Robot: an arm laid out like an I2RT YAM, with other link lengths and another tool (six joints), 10 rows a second.
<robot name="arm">
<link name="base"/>
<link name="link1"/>
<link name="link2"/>
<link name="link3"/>
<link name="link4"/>
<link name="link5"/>
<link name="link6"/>
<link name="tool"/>
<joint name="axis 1" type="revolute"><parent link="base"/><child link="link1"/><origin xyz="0 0 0.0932" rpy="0 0 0"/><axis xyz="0 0 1"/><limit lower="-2.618" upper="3.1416"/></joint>
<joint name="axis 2" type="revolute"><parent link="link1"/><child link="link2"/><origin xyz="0.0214 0.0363 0.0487" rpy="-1.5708 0 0"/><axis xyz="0 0 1"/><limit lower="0" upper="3.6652"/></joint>
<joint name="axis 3" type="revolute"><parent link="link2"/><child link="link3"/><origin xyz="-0.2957 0 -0.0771" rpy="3.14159 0 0"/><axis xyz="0 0 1"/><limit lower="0" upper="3.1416"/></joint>
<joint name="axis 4" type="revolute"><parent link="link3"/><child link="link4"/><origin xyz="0.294 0.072 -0.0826" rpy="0 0 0"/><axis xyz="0 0 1"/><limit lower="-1.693" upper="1.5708"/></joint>
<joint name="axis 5" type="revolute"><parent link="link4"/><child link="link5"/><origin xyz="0.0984 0.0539 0.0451" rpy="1.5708 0 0"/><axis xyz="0 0 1"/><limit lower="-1.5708" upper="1.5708"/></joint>
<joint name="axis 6" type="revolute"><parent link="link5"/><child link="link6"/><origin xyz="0.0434 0 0.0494" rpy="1.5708 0 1.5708"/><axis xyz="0 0 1"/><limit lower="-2.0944" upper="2.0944"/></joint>
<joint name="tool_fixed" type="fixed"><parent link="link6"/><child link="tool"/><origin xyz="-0.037 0.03 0.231" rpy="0 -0.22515 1.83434"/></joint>
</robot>
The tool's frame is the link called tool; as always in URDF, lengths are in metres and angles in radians.
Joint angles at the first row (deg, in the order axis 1, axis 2, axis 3, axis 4, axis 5, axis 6):
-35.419 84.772 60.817 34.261 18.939 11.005
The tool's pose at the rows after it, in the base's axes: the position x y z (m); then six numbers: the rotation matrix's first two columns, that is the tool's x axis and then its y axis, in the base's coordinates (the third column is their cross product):
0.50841 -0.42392 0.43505 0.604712 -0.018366 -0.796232 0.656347 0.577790 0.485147
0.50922 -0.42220 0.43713 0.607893 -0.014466 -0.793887 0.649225 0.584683 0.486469
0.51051 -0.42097 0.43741 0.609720 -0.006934 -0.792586 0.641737 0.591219 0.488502
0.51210 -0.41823 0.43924 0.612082 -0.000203 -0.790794 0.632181 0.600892 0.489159
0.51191 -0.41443 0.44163 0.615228 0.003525 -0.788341 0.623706 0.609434 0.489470
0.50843 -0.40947 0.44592 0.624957 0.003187 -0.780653 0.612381 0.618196 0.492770
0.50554 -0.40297 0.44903 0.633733 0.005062 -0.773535 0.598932 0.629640 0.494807
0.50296 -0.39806 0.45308 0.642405 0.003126 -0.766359 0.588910 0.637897 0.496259
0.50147 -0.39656 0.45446 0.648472 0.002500 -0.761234 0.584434 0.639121 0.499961
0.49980 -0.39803 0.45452 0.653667 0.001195 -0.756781 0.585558 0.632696 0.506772
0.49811 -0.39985 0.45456 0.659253 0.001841 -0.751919 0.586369 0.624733 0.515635
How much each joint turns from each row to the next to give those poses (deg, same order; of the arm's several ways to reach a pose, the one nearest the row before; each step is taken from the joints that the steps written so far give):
0.000 -0.285 0.000 0.021 -0.372 0.000
-0.088 -0.129 0.000 0.067 -0.590 0.153
-0.175 -0.024 -0.001 -0.044 -0.765 0.284
-0.086 -0.152 -0.021 0.022 -0.851 0.175
0.000 -0.504 -0.372 0.151 -0.613 0.087
-0.045 -1.004 -1.050 0.811 -0.503 0.197
0.023 -1.071 -1.288 0.960 -0.677 0.175
0.087 -0.809 -0.897 0.875 -0.306 0.066
0.044 -0.284 -0.458 0.547 0.044 0.196
0.021 0.000 -0.132 0.219 0.524 0.328
0.000 0.000 -0.021 -0.001 0.546 0.481

